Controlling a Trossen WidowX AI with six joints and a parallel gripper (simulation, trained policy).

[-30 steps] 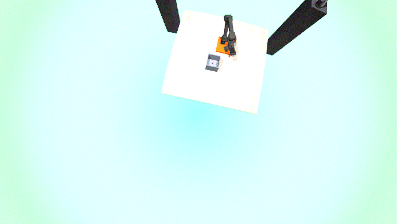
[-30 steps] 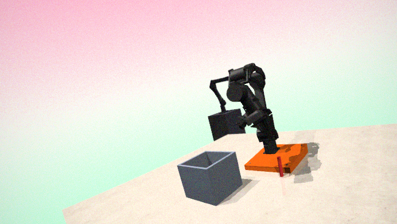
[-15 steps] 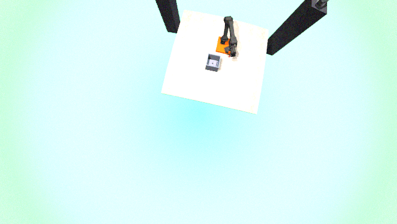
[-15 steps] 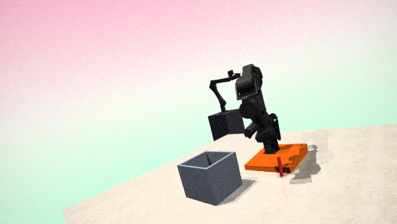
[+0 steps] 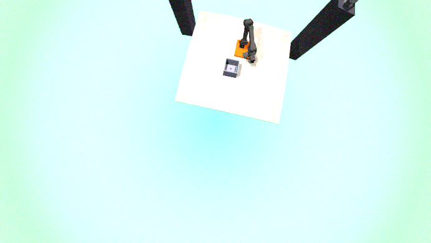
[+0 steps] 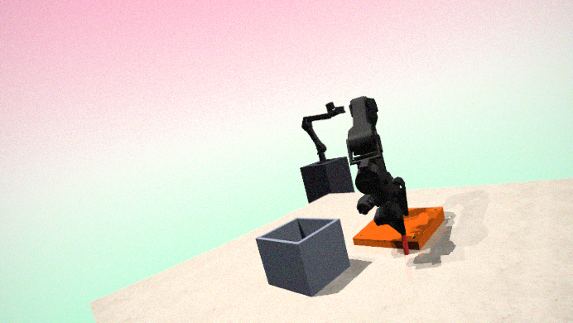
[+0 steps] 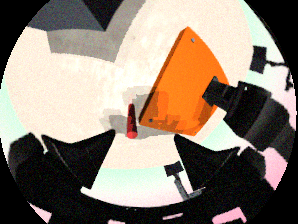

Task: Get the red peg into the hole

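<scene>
Right now the red peg is 20 mm ahead of my gripper tip and 40 mm below it.
</scene>
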